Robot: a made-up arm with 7 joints. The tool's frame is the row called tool. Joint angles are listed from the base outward. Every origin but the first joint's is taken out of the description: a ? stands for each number. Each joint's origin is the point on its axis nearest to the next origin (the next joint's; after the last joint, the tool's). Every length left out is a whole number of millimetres.
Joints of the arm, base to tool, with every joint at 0 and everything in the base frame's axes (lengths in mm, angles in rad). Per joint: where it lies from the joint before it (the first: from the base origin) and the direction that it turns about. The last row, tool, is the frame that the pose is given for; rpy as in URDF.
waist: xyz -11 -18 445 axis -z
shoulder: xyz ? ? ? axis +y
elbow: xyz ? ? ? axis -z
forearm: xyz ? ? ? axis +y
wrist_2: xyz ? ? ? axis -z
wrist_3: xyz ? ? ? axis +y
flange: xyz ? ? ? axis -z
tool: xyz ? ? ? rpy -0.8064 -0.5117 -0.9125
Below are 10 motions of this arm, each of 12 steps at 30 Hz.
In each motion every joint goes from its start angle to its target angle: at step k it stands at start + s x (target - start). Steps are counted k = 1, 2, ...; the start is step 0. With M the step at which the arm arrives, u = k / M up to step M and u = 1 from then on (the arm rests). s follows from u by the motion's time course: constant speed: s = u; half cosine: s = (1 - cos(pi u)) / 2; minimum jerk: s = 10 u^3 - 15 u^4 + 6 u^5.
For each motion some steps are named. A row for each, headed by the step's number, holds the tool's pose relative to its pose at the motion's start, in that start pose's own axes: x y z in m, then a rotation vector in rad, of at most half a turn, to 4 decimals.
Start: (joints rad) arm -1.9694 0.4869 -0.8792 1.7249 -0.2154 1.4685 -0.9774
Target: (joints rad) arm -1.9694 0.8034 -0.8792 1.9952 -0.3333 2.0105 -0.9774
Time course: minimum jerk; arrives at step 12
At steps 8, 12:
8: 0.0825 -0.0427 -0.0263 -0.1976 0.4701 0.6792
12: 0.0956 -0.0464 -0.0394 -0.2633 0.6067 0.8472

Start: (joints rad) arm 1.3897 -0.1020 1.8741 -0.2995 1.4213 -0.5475 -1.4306
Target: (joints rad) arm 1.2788 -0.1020 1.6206 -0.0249 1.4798 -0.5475 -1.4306
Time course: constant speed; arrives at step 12
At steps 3, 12:
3: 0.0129 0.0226 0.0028 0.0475 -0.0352 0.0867
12: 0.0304 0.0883 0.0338 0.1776 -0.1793 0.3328

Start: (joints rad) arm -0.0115 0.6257 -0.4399 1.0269 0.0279 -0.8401 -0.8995
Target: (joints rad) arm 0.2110 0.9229 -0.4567 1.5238 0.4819 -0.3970 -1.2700
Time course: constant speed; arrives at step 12
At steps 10, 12:
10: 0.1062 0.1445 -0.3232 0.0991 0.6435 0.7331
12: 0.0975 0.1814 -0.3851 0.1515 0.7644 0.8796

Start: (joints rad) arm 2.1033 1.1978 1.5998 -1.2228 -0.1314 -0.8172 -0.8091
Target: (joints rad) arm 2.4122 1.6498 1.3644 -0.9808 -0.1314 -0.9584 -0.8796
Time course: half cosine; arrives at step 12
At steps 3, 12:
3: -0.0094 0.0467 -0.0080 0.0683 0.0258 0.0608
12: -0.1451 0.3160 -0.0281 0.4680 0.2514 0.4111

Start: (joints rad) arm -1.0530 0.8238 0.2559 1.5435 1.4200 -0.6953 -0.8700
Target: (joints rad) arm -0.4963 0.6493 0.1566 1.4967 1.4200 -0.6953 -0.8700
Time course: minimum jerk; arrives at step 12
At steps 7, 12:
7: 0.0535 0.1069 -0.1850 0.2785 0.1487 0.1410
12: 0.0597 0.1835 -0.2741 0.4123 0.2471 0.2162

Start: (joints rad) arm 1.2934 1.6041 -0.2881 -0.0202 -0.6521 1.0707 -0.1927
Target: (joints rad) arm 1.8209 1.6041 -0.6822 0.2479 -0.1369 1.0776 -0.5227
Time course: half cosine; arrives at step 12
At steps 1, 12:
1: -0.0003 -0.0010 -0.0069 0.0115 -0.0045 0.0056
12: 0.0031 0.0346 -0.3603 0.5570 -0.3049 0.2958

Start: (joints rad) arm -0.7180 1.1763 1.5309 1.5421 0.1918 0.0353 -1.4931
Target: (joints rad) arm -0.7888 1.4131 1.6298 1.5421 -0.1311 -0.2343 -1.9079
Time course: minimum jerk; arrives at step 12
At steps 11, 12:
11: -0.0433 0.0897 0.0551 0.0793 -0.5757 0.1391
12: -0.0436 0.0902 0.0553 0.0793 -0.5787 0.1400

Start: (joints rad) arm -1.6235 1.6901 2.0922 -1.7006 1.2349 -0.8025 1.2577
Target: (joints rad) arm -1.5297 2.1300 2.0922 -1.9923 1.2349 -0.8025 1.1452
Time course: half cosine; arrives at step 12
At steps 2, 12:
2: 0.0162 -0.0050 0.0034 -0.0130 0.0144 0.0363
12: 0.2300 -0.0019 0.0352 -0.2399 0.2097 0.5187

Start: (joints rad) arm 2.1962 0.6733 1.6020 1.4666 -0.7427 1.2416 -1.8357
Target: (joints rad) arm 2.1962 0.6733 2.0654 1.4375 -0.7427 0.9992 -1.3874
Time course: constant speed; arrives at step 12
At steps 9, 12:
9: -0.1415 0.0115 -0.0275 -0.2334 -0.2701 -0.3026
12: -0.1865 0.0155 -0.0497 -0.2763 -0.3599 -0.4302

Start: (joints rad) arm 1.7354 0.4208 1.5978 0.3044 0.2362 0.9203 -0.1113
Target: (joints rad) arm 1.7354 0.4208 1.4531 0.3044 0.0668 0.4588 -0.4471
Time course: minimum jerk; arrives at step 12
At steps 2, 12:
2: -0.0029 -0.0013 0.0010 0.0131 -0.0219 -0.0047
12: -0.0820 -0.0269 0.0039 0.3425 -0.6655 -0.0773

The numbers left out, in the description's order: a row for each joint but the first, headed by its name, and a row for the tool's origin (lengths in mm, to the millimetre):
shoulder: -2 28 0
elbow: 27 0 476
forearm: 9 -23 0
wrist_2: 28 0 276
wrist_3: 3 -3 0
flange: -18 0 149
tool: 13 -8 0

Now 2 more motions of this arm.
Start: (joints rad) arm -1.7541 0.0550 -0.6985 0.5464 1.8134 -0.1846 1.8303
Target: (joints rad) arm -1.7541 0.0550 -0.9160 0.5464 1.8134 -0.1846 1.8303
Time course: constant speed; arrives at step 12
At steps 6, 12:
6: 0.0248 0.0083 -0.0080 0.0377 -0.0151 0.1009
12: 0.0487 0.0193 -0.0153 0.0753 -0.0303 0.2018

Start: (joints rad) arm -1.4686 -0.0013 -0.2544 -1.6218 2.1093 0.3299 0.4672
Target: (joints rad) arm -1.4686 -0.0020 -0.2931 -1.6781 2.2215 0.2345 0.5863
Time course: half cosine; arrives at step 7
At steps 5, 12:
5: 0.0143 0.0054 -0.0003 -0.0600 0.1544 -0.0883
12: 0.0172 0.0066 -0.0004 -0.0753 0.1896 -0.1097

